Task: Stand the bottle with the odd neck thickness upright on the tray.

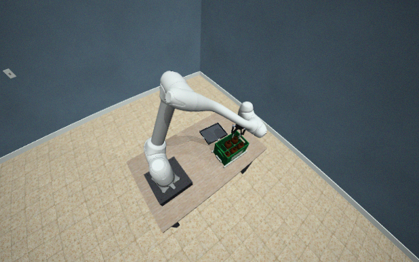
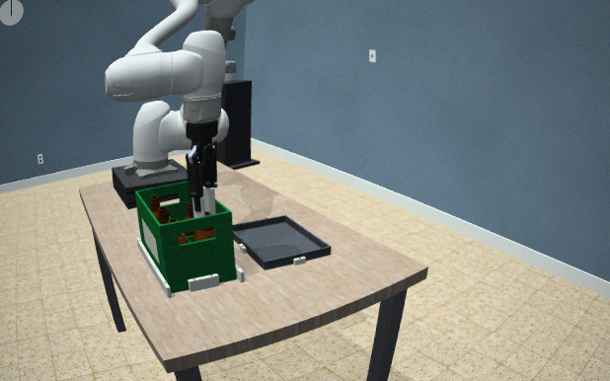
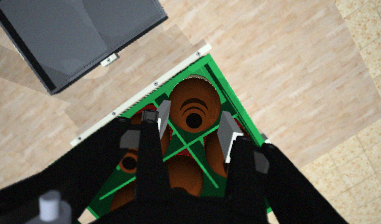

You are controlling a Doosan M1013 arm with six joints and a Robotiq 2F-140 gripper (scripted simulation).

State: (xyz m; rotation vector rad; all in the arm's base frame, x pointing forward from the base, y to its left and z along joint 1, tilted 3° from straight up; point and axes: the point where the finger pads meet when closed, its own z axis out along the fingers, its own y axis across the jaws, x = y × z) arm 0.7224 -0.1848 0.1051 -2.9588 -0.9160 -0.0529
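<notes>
Now: the brown bottle 90 mm below my hand. From my hand the other things lie so: dark tray (40 mm behind, 250 mm to the left, 170 mm below); green crate (90 mm behind, 30 mm to the right, 100 mm below).
</notes>
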